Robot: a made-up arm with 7 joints.
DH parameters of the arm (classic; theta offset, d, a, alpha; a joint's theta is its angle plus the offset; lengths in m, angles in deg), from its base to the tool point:
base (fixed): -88.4 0 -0.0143 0
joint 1: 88.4 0.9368 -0.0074 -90
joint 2: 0 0.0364 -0.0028 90
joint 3: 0 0.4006 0.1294 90
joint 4: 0 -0.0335 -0.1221 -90
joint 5: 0 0.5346 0.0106 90
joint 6: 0 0.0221 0.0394 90
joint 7: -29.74 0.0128 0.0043 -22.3
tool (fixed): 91.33 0.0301 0 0
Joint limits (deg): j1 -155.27..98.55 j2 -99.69..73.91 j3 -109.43..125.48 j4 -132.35..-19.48 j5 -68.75..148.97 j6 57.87..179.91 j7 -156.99..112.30
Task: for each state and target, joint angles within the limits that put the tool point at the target. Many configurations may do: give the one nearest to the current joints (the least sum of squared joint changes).
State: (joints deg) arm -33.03 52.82 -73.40 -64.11 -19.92 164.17 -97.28
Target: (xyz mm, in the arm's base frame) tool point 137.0 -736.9 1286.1
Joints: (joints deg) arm -14.83 39.59 -89.50 -96.55 -18.73 165.73 -99.03
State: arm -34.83 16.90 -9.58 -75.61 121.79 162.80 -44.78
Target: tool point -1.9 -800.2 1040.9
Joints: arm -65.25 27.75 -33.19 -94.86 121.16 165.19 -44.60
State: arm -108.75 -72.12 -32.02 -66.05 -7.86 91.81 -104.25
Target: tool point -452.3 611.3 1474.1
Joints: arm -90.13 -79.19 -50.67 -69.03 -9.16 92.59 -103.80
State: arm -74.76 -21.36 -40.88 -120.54 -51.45 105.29 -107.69
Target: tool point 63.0 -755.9 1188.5
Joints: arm -65.00 12.39 -24.71 -100.45 -53.14 111.23 -105.90
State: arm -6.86 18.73 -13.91 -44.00 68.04 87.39 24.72
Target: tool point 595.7 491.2 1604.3
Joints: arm 25.57 27.22 10.96 -33.27 76.03 102.78 17.32
